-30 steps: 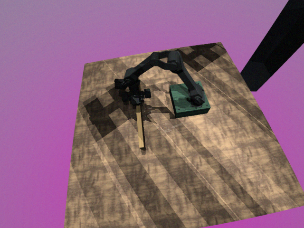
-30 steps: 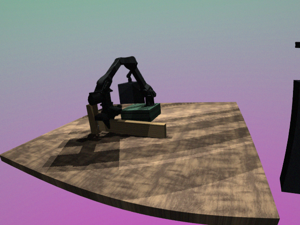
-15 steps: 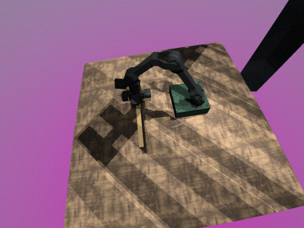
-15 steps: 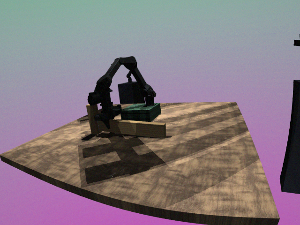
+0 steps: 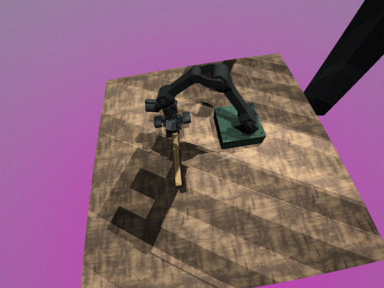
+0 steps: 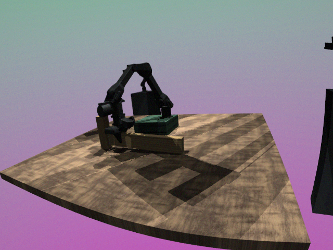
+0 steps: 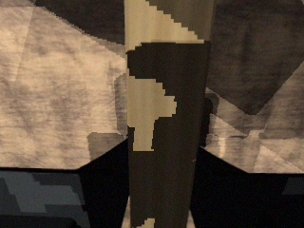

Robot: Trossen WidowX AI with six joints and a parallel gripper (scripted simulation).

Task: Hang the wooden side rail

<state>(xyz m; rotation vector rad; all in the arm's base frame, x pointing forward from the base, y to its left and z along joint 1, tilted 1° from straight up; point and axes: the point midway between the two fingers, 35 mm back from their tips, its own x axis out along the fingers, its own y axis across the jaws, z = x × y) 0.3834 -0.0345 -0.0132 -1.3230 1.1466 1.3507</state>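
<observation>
My gripper tip is 110 mm to the left of the headboard post, 40 mm below it and 20 mm short of it.
</observation>
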